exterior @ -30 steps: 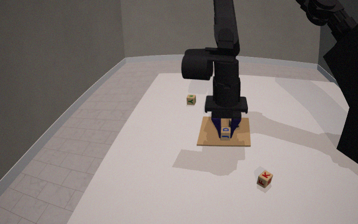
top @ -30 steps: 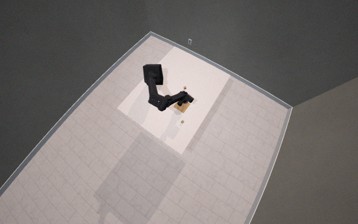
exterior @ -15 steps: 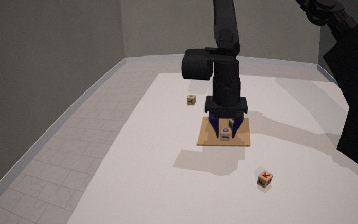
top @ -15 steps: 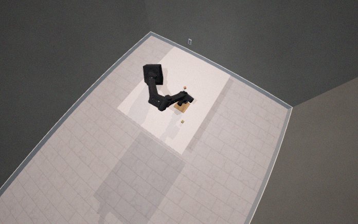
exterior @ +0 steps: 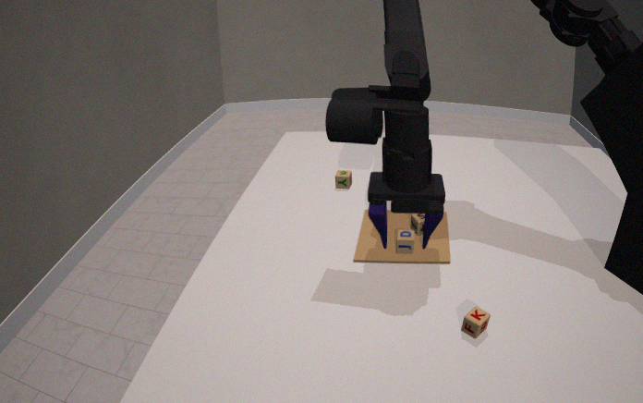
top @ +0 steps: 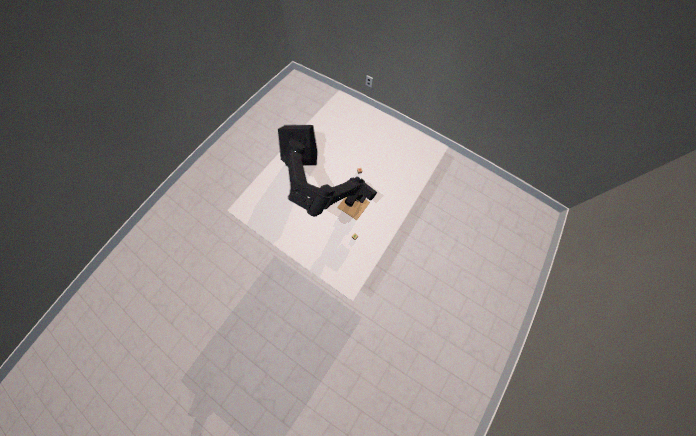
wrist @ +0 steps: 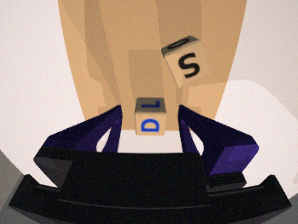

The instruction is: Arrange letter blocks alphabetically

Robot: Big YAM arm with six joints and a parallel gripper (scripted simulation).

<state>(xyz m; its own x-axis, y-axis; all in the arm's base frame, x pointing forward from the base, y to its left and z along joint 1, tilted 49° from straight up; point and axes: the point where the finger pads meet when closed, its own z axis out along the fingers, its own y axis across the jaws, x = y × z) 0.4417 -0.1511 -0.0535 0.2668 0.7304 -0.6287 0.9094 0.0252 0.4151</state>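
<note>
The letter block lies 4 cm to the right of my hand and 4 cm behind it. The rest, counted from my hand: mat 4 cm to the right, 1 cm below, 1 cm behind.
</note>
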